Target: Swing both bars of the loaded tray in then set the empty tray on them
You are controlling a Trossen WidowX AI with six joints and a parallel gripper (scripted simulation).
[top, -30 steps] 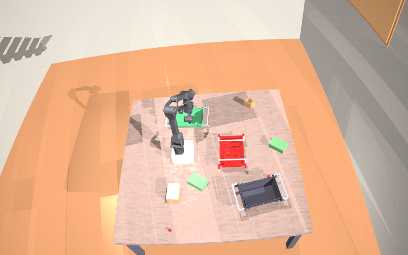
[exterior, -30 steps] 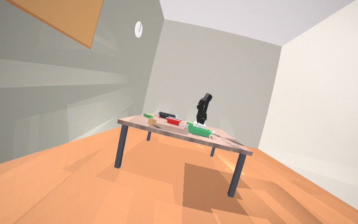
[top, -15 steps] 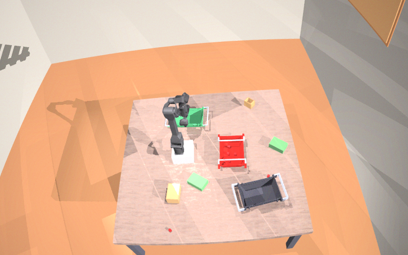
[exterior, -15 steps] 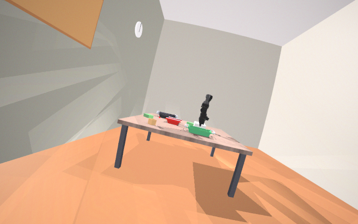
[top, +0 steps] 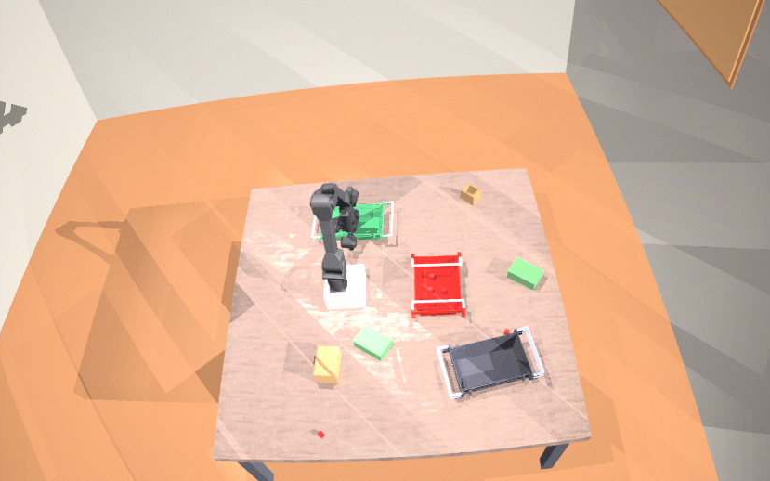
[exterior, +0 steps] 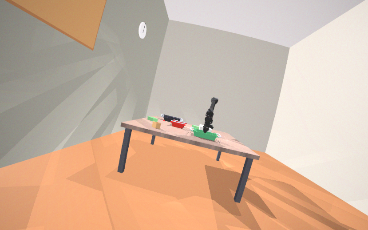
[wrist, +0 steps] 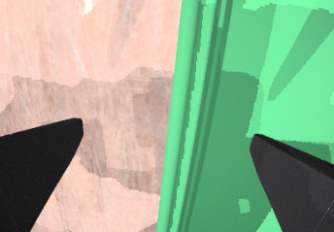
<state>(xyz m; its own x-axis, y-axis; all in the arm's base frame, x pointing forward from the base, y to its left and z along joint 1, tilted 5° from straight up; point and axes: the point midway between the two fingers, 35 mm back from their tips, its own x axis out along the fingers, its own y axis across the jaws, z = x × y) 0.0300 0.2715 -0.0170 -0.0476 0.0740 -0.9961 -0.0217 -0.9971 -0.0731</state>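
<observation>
My gripper tip is now 8 cm to the right of the green tray and 3 cm below it. Round my gripper tip: small tan box 51 cm ahead, 23 cm to the left; then red cube 7 cm behind, 83 cm to the right, 1 cm below.
</observation>
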